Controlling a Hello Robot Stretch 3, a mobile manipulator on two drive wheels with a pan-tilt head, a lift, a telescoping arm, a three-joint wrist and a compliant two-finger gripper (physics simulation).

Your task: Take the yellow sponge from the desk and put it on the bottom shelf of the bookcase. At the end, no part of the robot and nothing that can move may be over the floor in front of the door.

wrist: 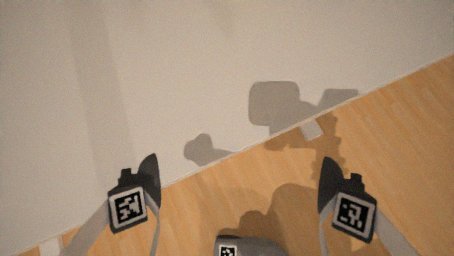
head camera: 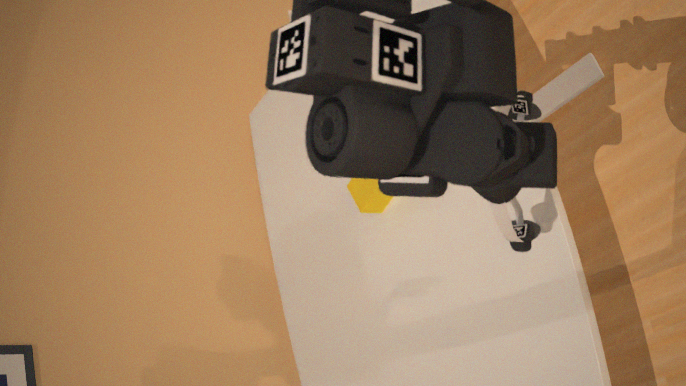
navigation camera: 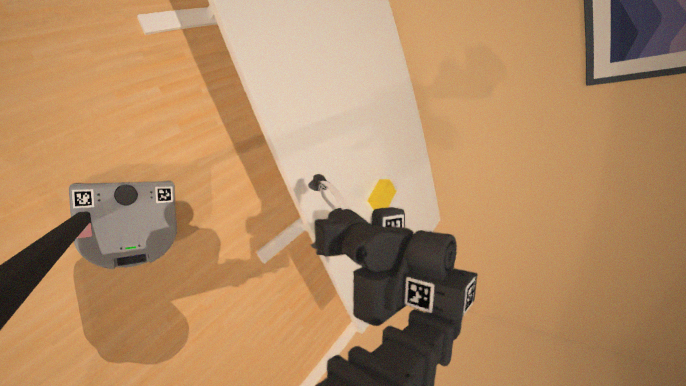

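Where they show: gripper, fingertip midpoint: (wrist: 238,173) (navigation camera: 317,213); robot's base at its link origin: (navigation camera: 126,194).
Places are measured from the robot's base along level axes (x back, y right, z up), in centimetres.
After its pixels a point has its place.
The yellow sponge (head camera: 369,199) @[y 70.6, x -2.6, z 76.5 cm] (navigation camera: 382,193) @[y 68.5, x -0.3, z 76.5 cm] lies on the white desk (head camera: 450,330) @[y 53.7, x -22.2, z 72.1 cm] (navigation camera: 340,75) @[y 53.0, x -37.1, z 72.1 cm] (wrist: 175,60) @[y 52.4, x -8.2, z 72.1 cm], nearer its wall side. In the head view the wrist covers part of the sponge. The sponge does not show in the wrist view. My gripper (head camera: 522,170) @[y 34.0, x 2.0, z 83.6 cm] (wrist: 238,173) @[y 34.0, x 2.0, z 83.6 cm] is open and empty, its fingers wide apart. It hangs above the desk's front edge, on the room side of the sponge and apart from it. In the navigation view one fingertip shows and the other is hidden by the wrist. The bookcase and the door do not show.
The tan wall (head camera: 150,175) @[y 129.2, x -0.3, z 101.1 cm] (navigation camera: 525,200) @[y 131.8, x 4.4, z 114.4 cm] runs along the desk's back, with a framed picture (head camera: 28,365) @[y 104.5, x -41.4, z 136.9 cm] (navigation camera: 590,50) @[y 101.3, x -47.3, z 136.9 cm] on it. White desk feet (head camera: 570,87) (navigation camera: 280,241) (wrist: 311,130) stick out over the wooden floor. My base (navigation camera: 125,225) @[y -0.9, x 10.6, z 16.0 cm] (wrist: 250,246) @[y 16.1, x 8.0, z 16.0 cm] stands in front of the desk.
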